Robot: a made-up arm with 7 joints. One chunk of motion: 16 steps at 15 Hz.
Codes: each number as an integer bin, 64 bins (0 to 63) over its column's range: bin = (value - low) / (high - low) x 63, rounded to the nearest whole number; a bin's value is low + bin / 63 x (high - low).
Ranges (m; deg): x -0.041..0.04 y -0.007..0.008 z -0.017..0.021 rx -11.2..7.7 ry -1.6..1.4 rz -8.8..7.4
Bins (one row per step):
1: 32 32 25 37 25 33
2: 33 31 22 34 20 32
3: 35 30 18 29 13 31
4: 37 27 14 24 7 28
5: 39 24 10 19 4 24
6: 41 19 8 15 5 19
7: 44 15 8 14 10 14
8: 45 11 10 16 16 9
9: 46 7 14 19 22 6
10: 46 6 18 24 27 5
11: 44 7 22 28 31 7
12: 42 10 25 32 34 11
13: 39 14 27 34 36 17
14: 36 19 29 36 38 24
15: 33 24 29 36 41 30
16: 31 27 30 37 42 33
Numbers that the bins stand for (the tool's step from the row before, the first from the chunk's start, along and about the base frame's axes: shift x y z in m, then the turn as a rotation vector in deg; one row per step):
1: 0.00014 0.00062 -0.00192 -0.100 -0.410 -0.314
2: 0.00143 0.00038 -0.00373 -1.000 -0.648 -0.571
3: 0.00400 0.00014 -0.00614 -2.500 -0.981 -0.829
4: 0.00657 -0.00057 -0.00856 -4.000 -1.267 -1.600
5: 0.00914 -0.00129 -0.01097 -5.500 -1.410 -2.629
6: 0.01171 -0.00248 -0.01217 -6.700 -1.362 -3.914
7: 0.01557 -0.00343 -0.01217 -7.000 -1.124 -5.200
8: 0.01686 -0.00438 -0.01097 -6.400 -0.838 -6.486
9: 0.01814 -0.00533 -0.00856 -5.500 -0.552 -7.257
10: 0.01814 -0.00557 -0.00614 -4.000 -0.314 -7.514
11: 0.01557 -0.00533 -0.00373 -2.800 -0.124 -7.000
12: 0.01300 -0.00462 -0.00192 -1.600 0.019 -5.971
13: 0.00914 -0.00367 -0.00071 -1.000 0.114 -4.429
14: 0.00529 -0.00248 0.00049 -0.400 0.210 -2.629
15: 0.00143 -0.00129 0.00049 -0.400 0.352 -1.086
16: -0.00114 -0.00057 0.00110 -0.100 0.400 -0.314

